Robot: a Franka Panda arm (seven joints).
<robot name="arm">
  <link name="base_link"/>
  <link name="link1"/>
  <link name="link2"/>
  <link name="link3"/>
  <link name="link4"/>
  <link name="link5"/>
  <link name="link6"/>
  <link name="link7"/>
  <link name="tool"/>
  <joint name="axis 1" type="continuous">
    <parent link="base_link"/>
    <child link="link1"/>
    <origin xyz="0 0 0.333" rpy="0 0 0"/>
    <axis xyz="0 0 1"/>
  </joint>
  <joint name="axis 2" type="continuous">
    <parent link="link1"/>
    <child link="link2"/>
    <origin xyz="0 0 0" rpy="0 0 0"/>
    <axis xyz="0 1 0"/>
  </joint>
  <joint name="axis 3" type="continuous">
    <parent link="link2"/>
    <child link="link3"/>
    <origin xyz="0 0 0.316" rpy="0 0 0"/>
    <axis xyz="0 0 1"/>
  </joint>
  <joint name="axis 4" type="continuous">
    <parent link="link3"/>
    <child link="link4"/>
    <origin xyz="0.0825 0 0" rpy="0 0 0"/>
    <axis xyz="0 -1 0"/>
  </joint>
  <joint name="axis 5" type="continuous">
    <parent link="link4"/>
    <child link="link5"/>
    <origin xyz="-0.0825 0 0.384" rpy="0 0 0"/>
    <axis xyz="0 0 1"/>
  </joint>
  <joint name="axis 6" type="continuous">
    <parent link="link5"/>
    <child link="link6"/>
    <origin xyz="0 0 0" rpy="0 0 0"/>
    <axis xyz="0 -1 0"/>
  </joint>
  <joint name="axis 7" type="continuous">
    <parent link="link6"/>
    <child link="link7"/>
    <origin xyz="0.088 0 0" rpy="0 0 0"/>
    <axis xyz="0 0 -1"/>
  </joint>
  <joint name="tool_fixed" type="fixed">
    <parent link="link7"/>
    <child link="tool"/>
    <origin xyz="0 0 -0.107" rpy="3.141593 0 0"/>
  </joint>
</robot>
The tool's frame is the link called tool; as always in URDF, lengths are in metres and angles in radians. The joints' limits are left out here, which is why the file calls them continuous.
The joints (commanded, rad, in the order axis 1, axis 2, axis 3, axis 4, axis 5, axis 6, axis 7), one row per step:
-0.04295, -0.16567, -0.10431, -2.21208, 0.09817, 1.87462, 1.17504
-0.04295, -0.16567, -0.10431, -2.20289, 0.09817, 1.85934, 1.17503
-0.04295, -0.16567, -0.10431, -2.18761, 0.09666, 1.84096, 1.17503
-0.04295, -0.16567, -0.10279, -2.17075, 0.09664, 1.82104, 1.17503
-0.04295, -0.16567, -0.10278, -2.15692, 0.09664, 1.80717, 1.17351
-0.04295, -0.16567, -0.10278, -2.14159, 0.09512, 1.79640, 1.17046
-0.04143, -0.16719, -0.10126, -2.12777, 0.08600, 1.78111, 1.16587
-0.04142, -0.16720, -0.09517, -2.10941, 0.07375, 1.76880, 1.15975
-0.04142, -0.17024, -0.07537, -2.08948, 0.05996, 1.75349, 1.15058
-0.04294, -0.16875, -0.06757, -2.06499, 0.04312, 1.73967, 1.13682
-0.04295, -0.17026, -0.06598, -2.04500, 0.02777, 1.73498, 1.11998
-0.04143, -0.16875, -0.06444, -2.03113, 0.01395, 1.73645, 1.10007
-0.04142, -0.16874, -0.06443, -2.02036, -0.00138, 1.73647, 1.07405
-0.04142, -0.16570, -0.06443, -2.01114, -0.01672, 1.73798, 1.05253
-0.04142, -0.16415, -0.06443, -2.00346, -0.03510, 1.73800, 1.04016
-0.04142, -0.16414, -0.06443, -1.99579, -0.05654, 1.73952, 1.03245
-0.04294, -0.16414, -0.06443, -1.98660, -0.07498, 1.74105, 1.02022
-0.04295, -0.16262, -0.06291, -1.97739, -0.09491, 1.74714, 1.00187
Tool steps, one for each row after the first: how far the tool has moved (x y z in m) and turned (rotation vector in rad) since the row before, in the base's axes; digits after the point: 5 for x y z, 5 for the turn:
0.00021, 0.00009, 0.00309, 0.00155, 0.00583, 0.00145
0.00108, -0.00017, 0.00561, -0.00012, 0.00302, 0.00232
0.00125, 0.00068, 0.00627, 0.00097, 0.00280, 0.00329
0.00116, -0.00010, 0.00531, 0.00079, -0.00033, 0.00271
0.00172, -0.00037, 0.00620, -0.00114, -0.00486, 0.00446
0.00068, 0.00067, 0.00591, -0.00718, 0.00033, 0.01234
0.00213, 0.00170, 0.00748, -0.01178, -0.00529, 0.01738
0.00221, 0.00850, 0.00956, -0.01504, -0.00695, 0.03428
0.00283, 0.00136, 0.00951, -0.01592, -0.00849, 0.02584
0.00227, -0.00094, 0.00958, -0.01407, -0.01623, 0.02294
0.00254, -0.00005, 0.00577, -0.01241, -0.01327, 0.02662
0.00142, -0.00160, 0.00499, -0.01269, -0.00999, 0.03006
0.00189, -0.00161, 0.00292, -0.01329, -0.00642, 0.02550
0.00119, -0.00182, 0.00285, -0.01705, -0.00426, 0.01716
0.00103, -0.00210, 0.00378, -0.02076, -0.00683, 0.01326
0.00113, -0.00260, 0.00453, -0.01773, -0.00828, 0.01531
0.00210, -0.00120, 0.00421, -0.01939, -0.01050, 0.02498

